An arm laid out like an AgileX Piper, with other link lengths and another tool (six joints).
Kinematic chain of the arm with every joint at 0, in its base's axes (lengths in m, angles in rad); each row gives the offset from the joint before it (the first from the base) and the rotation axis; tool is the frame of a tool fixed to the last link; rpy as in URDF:
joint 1: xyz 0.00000 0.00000 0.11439 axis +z
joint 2: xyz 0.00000 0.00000 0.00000 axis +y
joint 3: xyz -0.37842 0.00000 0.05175 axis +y
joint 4: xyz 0.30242 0.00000 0.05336 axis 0.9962 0 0.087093
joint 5: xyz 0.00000 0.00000 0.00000 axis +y
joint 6: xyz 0.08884 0.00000 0.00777 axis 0.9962 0 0.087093
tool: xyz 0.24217 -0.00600 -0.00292 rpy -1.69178 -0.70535 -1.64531
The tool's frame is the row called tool.
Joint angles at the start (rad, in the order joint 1, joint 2, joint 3, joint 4, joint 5, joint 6):
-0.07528, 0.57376, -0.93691, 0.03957, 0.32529, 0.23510
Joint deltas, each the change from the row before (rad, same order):
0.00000, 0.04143, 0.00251, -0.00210, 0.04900, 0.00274
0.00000, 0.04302, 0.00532, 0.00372, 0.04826, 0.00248
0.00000, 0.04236, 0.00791, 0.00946, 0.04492, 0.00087
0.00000, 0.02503, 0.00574, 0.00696, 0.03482, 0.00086
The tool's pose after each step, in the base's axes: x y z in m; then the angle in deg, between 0 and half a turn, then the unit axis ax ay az. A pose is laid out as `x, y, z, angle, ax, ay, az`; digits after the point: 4 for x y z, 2 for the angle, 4 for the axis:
0.3215, -0.0190, 0.5066, 145.44, -0.6431, 0.4833, -0.5940
0.3368, -0.0190, 0.4733, 147.56, -0.6659, 0.4976, -0.5559
0.3491, -0.0177, 0.4394, 149.50, -0.6869, 0.5111, -0.5167
0.3542, -0.0164, 0.4161, 150.84, -0.7004, 0.5199, -0.4891

